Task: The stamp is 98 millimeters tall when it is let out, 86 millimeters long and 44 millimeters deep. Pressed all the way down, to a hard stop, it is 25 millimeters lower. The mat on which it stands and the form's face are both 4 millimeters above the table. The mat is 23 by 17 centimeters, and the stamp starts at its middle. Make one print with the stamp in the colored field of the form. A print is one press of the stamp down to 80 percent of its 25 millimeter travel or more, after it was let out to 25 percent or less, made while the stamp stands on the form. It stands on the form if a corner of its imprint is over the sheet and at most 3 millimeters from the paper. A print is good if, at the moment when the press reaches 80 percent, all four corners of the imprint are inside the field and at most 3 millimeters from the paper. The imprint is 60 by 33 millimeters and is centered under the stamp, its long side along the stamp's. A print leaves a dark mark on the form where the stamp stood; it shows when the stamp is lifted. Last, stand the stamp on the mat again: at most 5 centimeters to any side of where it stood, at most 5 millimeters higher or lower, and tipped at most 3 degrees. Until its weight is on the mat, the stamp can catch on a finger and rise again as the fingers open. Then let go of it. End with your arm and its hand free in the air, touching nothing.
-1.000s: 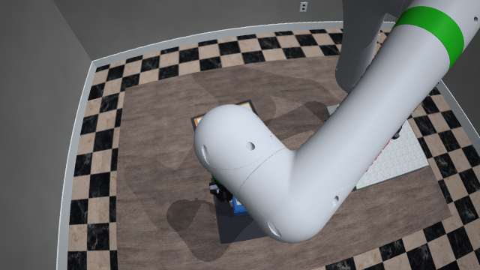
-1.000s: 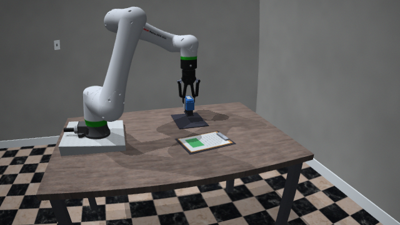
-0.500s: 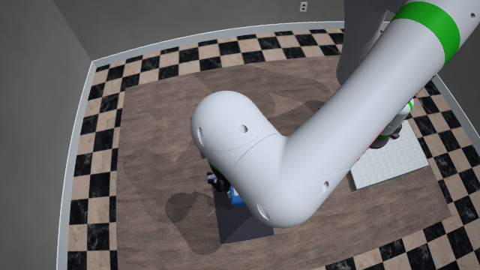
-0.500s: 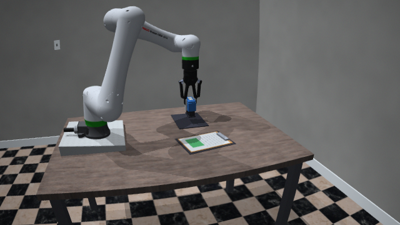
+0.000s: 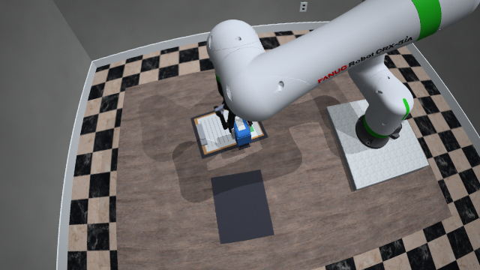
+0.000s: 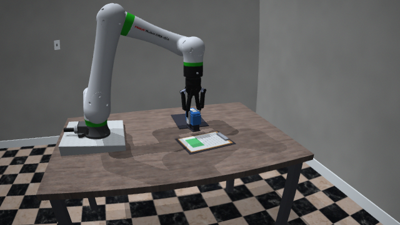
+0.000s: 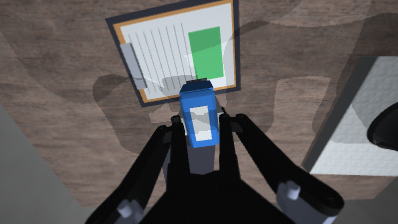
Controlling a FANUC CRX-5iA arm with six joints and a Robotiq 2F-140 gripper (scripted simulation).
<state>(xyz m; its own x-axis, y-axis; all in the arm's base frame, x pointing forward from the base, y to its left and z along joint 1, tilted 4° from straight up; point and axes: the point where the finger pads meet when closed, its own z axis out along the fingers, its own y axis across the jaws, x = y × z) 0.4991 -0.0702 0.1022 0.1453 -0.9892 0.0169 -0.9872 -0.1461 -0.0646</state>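
The mat lies 220 mm to the left of my hand, 110 mm below it and 40 mm ahead of it. Round my hand: form: 100 mm below, 70 mm to the right, 60 mm ahead; then blue stamp: 20 mm below.
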